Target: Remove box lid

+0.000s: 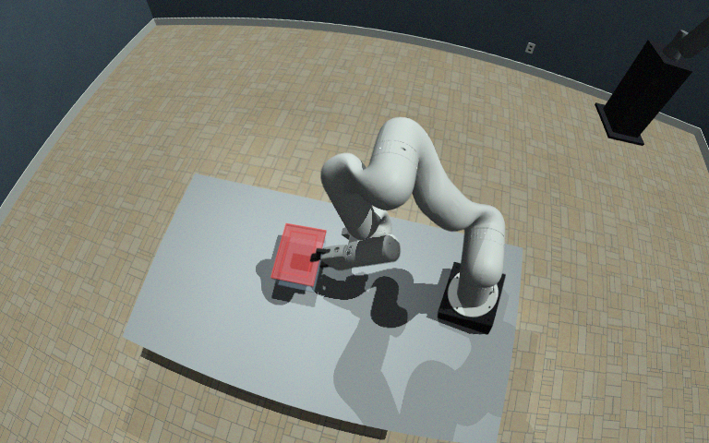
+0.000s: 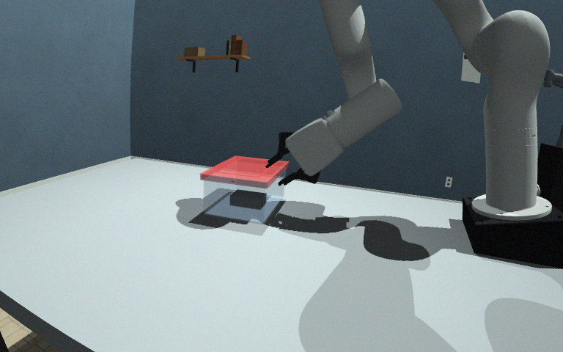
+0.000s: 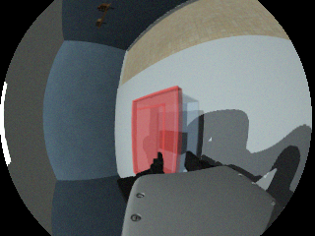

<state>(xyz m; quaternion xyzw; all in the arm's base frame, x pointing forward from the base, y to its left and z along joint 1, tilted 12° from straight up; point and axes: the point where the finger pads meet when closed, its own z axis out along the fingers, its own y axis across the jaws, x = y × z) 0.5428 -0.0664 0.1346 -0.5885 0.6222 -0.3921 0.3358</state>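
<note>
The red lid is 80 mm ahead of my hand, 20 mm to the right of it and 10 mm below it. Also, from my hand: box: 80 mm ahead, 20 mm to the right, 50 mm below.
</note>
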